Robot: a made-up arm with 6 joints. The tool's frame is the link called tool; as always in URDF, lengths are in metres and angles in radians.
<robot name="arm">
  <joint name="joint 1" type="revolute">
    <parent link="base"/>
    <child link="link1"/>
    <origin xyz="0.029 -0.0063 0.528" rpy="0 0 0"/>
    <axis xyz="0 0 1"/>
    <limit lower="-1.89" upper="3.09" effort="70" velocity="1.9"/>
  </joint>
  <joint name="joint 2" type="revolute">
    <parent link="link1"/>
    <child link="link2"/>
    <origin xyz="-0.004 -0.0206 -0.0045" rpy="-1.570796 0 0"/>
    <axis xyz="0 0 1"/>
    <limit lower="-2.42" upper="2.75" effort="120" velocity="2.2"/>
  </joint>
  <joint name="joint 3" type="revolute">
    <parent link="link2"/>
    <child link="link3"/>
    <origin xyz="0.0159 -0.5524 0.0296" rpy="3.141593 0 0"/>
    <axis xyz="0 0 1"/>
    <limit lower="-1.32" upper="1.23" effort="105" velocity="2.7"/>
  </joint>
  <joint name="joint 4" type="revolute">
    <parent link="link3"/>
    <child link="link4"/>
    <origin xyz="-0.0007 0.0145 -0.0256" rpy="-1.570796 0 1.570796"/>
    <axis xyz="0 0 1"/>
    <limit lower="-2.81" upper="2.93" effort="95" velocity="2.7"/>
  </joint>
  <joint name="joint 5" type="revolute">
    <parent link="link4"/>
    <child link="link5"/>
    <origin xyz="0.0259 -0.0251 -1.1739" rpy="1.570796 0 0"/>
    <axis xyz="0 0 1"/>
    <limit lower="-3.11" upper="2.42" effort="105" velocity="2.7"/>
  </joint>
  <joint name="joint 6" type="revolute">
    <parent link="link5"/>
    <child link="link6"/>
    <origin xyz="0.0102 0.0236 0.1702" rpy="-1.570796 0 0"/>
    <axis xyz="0 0 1"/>
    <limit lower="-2.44" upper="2.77" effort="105" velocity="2.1"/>
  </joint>
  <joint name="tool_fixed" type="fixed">
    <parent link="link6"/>
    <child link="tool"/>
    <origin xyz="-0.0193 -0.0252 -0.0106" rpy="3.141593 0 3.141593"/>
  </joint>
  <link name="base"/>
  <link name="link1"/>
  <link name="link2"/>
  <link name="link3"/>
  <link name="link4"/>
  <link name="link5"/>
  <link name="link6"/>
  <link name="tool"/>
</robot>
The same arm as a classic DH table. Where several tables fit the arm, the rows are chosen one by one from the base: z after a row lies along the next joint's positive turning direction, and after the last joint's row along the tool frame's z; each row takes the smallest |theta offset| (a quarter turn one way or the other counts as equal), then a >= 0, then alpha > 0; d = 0 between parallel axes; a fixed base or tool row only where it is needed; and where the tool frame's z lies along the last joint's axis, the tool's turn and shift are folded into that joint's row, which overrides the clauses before.
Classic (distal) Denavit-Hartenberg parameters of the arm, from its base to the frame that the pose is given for. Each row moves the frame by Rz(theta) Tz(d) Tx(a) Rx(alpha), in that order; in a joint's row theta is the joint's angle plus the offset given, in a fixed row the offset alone. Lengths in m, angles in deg.
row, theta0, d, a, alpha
base (fixed), -12.26, 0.0000, 0.0297, 0.00
joint 1, 12.26, 0.5235, -0.0040, -90.00
joint 2, -88.35, 0.0000, 0.5526, 180.00
joint 3, 1.65, -0.0346, 0.0145, -90.00
joint 4, 0.00, -1.1732, 0.0259, 90.00
joint 5, 0.00, 0.1953, 0.0102, -90.00
joint 6, 52.55, 0.0000, -0.0317, 180.00
tool (fixed), -127.45, -0.0130, 0.0000, 0.00
Joint limits (deg, base to tool): -108.29..177.04 -138.66..157.56 -75.63..70.47 -161.00..167.88 -178.19..138.66 -139.80..158.71

